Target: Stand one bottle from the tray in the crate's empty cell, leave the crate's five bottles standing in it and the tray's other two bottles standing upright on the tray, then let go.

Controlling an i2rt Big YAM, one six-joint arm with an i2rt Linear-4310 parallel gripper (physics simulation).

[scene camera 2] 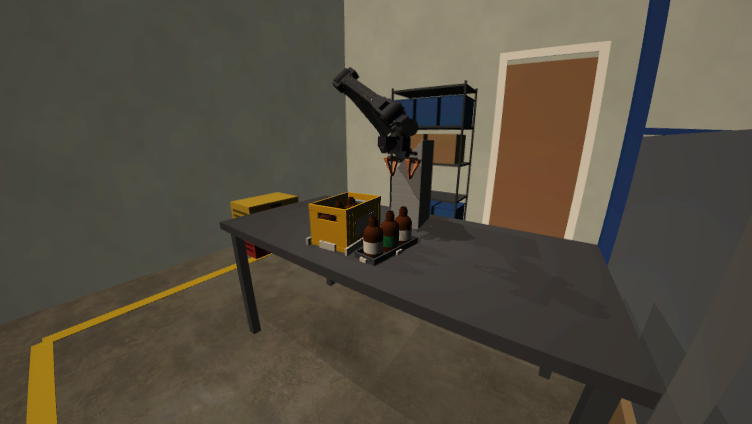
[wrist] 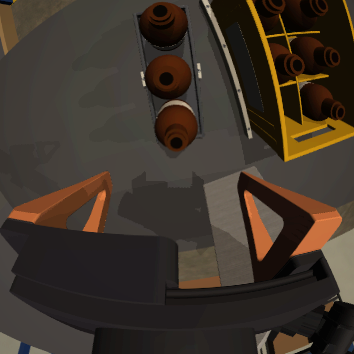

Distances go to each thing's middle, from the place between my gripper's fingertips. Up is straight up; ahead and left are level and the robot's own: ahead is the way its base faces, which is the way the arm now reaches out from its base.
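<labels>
My gripper: 20 cm above the brown bottle (wrist: 175, 126), 2 cm past it.
</labels>
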